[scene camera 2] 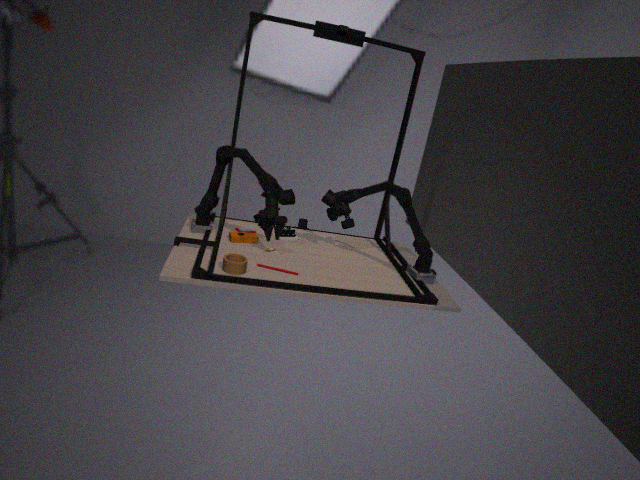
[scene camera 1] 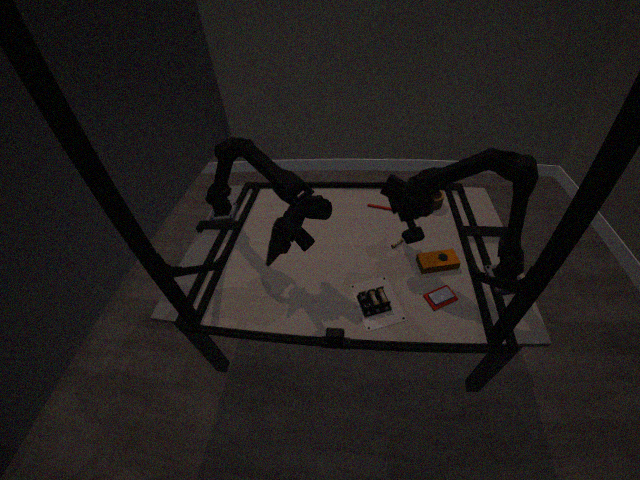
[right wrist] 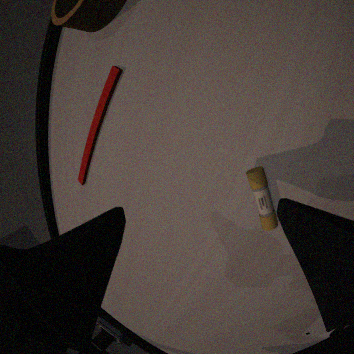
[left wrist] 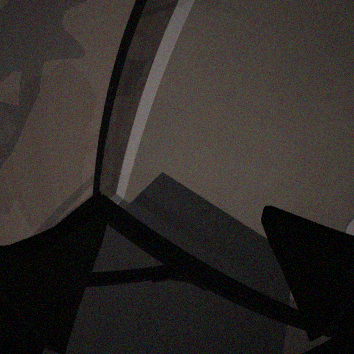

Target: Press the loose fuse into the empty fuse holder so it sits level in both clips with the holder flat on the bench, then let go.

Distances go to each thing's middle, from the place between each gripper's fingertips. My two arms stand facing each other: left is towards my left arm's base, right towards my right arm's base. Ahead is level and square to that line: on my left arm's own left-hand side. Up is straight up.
Right now my left hand is 530 mm short of the red stick [right wrist: 114, 73], 220 mm to the left of it and 170 mm above it.
I see my right gripper 150 mm short of the red stick, 70 mm to the right of it and 60 mm above it.
